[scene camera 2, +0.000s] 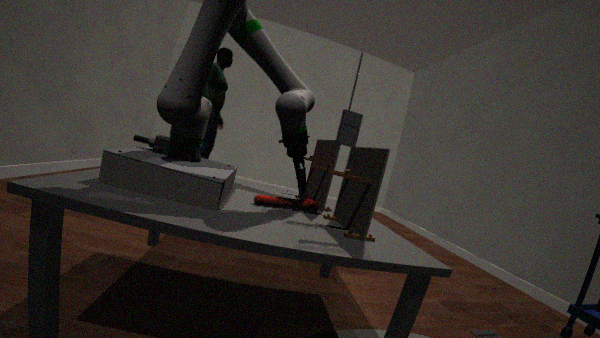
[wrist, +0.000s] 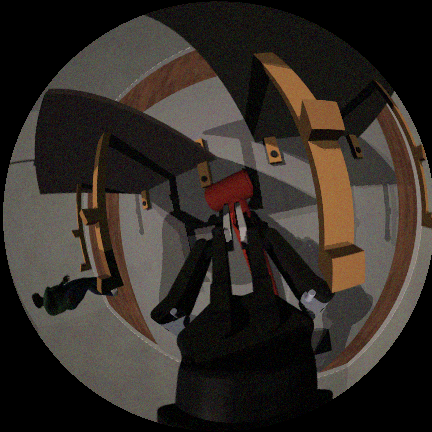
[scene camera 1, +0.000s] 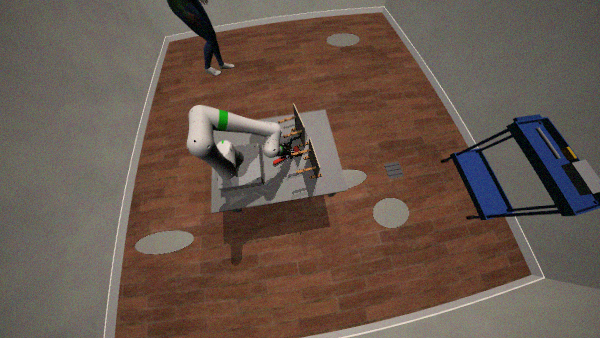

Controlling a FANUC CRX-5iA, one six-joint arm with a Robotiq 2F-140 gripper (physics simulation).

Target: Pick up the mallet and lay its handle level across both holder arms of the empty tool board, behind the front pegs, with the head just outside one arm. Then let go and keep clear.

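Frame: origin at the arm's base, x ahead, y left, z up, level; centimetres.
Seen in the pictures: gripper, fingertip midpoint: (scene camera 2: 303, 198) (wrist: 232, 212) (scene camera 1: 293, 151); arm's base, link origin: (scene camera 2: 181, 156) (scene camera 1: 235, 158).
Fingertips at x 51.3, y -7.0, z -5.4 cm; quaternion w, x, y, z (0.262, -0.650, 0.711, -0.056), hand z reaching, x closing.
Observation:
Offsets run from my fingertips to a thing's middle. "spot": to the spot under its first point. Level surfaces: height alone.
The red mallet lies low over the tabletop, its head @[dx +3.8, dy +0.5, dz -2.5 cm] (scene camera 1: 296, 149) (scene camera 2: 310, 204) (wrist: 229, 191) toward the boards and its handle @[spot: dx -15.0, dy -5.0, dz -1.9 cm] (scene camera 1: 279, 161) (scene camera 2: 267, 200) pointing back toward the robot base. My gripper (scene camera 1: 291, 151) (scene camera 2: 301, 199) (wrist: 232, 212) points down and is shut on the handle close behind the head. In the wrist view the right finger hides part of the handle. I cannot tell whether the mallet touches the table. Two upright boards, one @[dx +6.8, dy -18.0, dz +10.4 cm] (scene camera 1: 314, 155) (scene camera 2: 365, 190) (wrist: 300, 70) and another @[dx +5.7, dy +15.3, dz +11.4 cm] (scene camera 1: 299, 117) (scene camera 2: 320, 170) (wrist: 80, 145), carry orange pegged arms; I see no tool on either.
An orange arm (wrist: 332, 200) stands close to the gripper's right in the wrist view, another arm (wrist: 100, 200) to its left. The robot stands on a box (scene camera 2: 165, 180) on the grey table @[dz -4.9 cm] (scene camera 2: 240, 235). A person (scene camera 1: 200, 30) (scene camera 2: 216, 90) (wrist: 60, 299) stands beyond the table. A blue cart (scene camera 1: 480, 182) stands apart.

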